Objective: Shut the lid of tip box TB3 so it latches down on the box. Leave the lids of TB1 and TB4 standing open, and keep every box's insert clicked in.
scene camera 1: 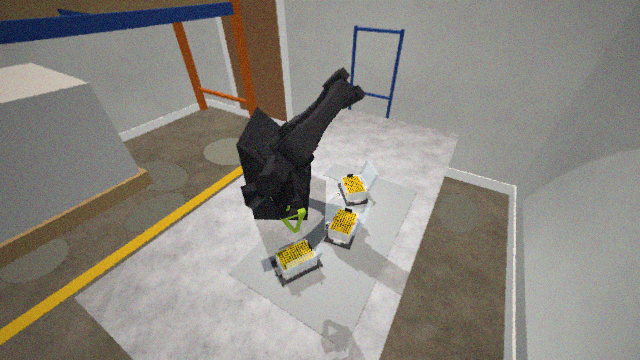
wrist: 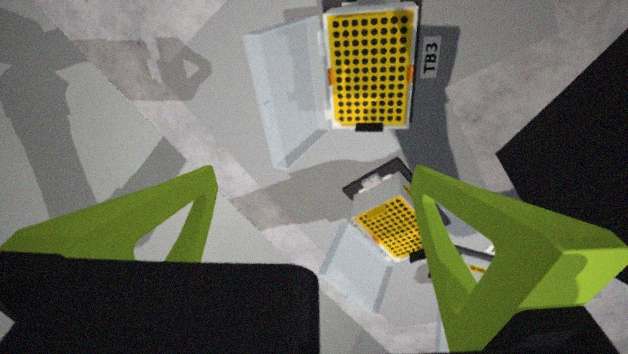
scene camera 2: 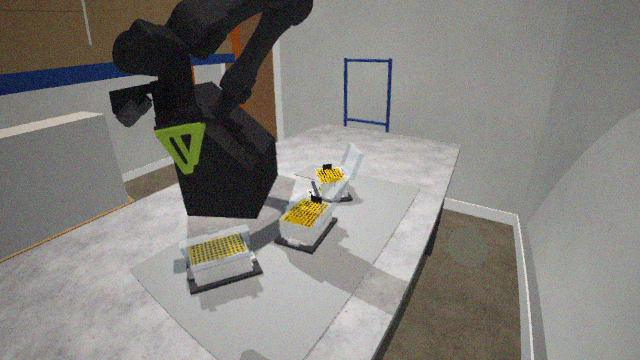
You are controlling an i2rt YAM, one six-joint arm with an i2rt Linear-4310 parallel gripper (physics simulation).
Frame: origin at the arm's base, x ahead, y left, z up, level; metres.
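Seen in the pictures: gripper, fingertip midpoint: point(scene camera 1: 290, 222) point(wrist: 314, 176) point(scene camera 2: 191, 168); arm's base, link origin: point(scene camera 1: 273, 149) point(scene camera 2: 216, 115).
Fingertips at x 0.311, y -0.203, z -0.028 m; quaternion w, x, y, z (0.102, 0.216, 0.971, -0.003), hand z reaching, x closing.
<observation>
Offsets run from my fingertips to a thing's top centre. "pt": to the spot under its first point. Level surfaces: height alone.
Tip box TB3 @(dx -0.014, dy +0.016, dz -0.171 m) point(scene camera 1: 296, 256) point(scene camera 2: 217, 250) point(wrist: 371, 70) is nearest the scene cameras. Its clear lid @(pt dx +0.055, dy -0.010, dz -0.141 m) point(wrist: 287, 90) stands open to the left in the wrist view, and its yellow insert looks seated. The middle box, TB4 @(dx +0.018, dy +0.248, dz -0.171 m) point(scene camera 1: 343, 223) point(scene camera 2: 304, 214) point(wrist: 392, 225), has its lid @(pt dx +0.086, dy +0.270, dz -0.147 m) point(wrist: 357, 267) open; a finger partly covers it in the wrist view. The far box, TB1 @(dx -0.086, dy +0.457, dz -0.171 m) point(scene camera 1: 354, 186) point(scene camera 2: 330, 176), has its lid point(scene camera 1: 369, 172) point(scene camera 2: 353, 159) standing open. My gripper point(scene camera 1: 295, 228) point(scene camera 2: 186, 167) point(wrist: 314, 176) is open and empty, above the table by the arm's base, touching no box.
The boxes stand on a grey mat @(dz -0.246 m) point(scene camera 1: 330, 295) point(scene camera 2: 280, 310) on the pale table @(dz -0.248 m) point(scene camera 1: 165, 290) point(scene camera 2: 75, 305). The black arm base point(scene camera 1: 300, 190) point(scene camera 2: 225, 195) stands behind TB3. A blue frame point(scene camera 1: 379, 30) point(scene camera 2: 367, 60) is beyond the table's far end.
</observation>
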